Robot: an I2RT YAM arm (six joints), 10 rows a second.
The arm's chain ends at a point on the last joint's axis. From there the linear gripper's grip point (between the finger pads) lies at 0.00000 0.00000 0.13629 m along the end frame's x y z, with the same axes.
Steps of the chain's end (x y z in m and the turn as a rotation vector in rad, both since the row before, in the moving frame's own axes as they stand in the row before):
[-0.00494 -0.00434 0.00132 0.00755 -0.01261 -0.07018]
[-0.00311 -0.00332 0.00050 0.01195 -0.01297 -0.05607]
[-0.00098 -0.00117 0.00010 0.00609 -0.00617 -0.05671]
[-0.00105 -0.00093 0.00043 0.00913 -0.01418 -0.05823]
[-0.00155 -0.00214 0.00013 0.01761 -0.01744 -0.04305]
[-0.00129 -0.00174 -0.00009 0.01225 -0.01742 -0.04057]
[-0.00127 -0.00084 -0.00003 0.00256 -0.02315 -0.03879]
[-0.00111 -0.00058 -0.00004 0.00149 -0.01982 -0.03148]
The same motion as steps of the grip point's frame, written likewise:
[-0.00669 -0.00531 0.00131 0.00755 -0.01261 -0.07018]
[-0.00492 -0.00490 0.00048 0.01195 -0.01297 -0.05607]
[-0.00184 -0.00198 0.00009 0.00609 -0.00617 -0.05671]
[-0.00302 -0.00212 0.00041 0.00913 -0.01418 -0.05823]
[-0.00398 -0.00449 0.00009 0.01761 -0.01744 -0.04305]
[-0.00370 -0.00336 -0.00012 0.01225 -0.01742 -0.04057]
[-0.00443 -0.00113 -0.00007 0.00256 -0.02315 -0.03879]
[-0.00381 -0.00074 -0.00007 0.00149 -0.01982 -0.03148]

